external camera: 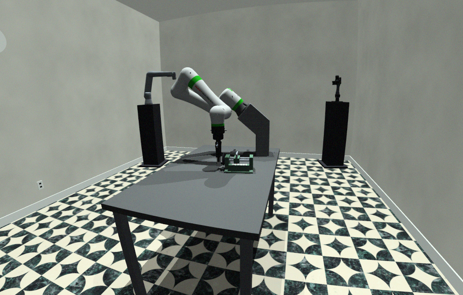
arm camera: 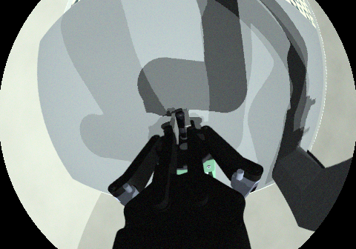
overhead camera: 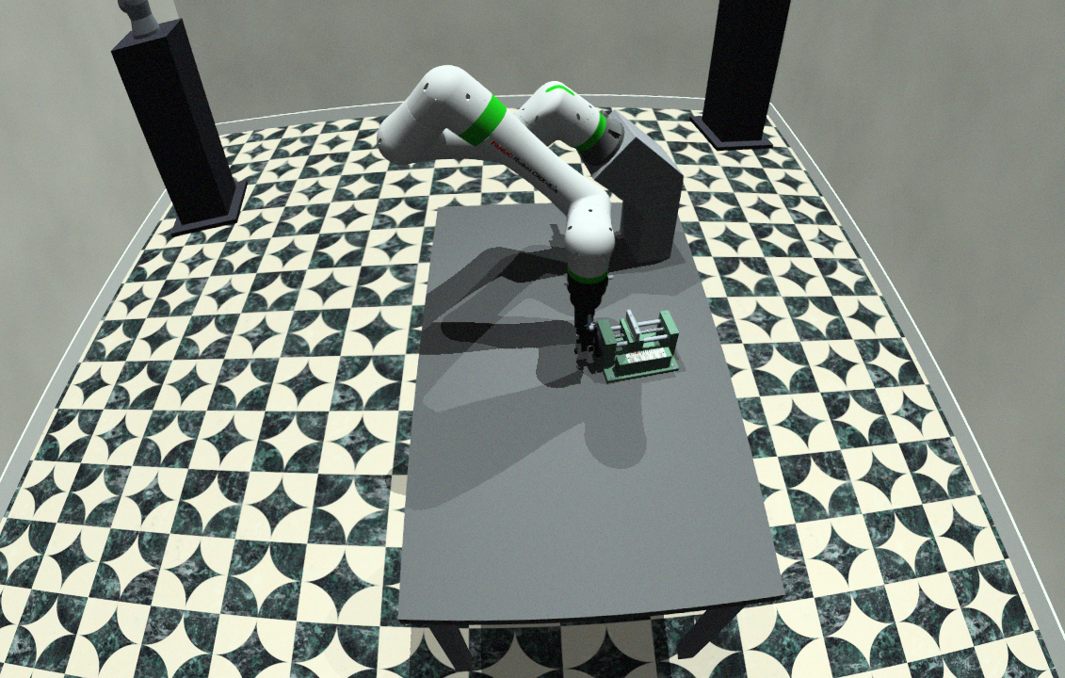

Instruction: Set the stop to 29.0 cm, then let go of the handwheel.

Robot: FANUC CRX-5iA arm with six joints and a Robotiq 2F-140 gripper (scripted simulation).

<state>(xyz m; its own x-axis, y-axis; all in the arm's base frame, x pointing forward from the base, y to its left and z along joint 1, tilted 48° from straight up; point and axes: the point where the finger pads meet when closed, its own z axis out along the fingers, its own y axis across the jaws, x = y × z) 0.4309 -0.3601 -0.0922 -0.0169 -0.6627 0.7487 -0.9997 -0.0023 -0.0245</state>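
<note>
Now: the black handwheel 2 cm to the left of my hand and 1 cm below it. Also, from my hand: green stop fixture (1 cm ahead, 13 cm to the left, 3 cm above).
</note>
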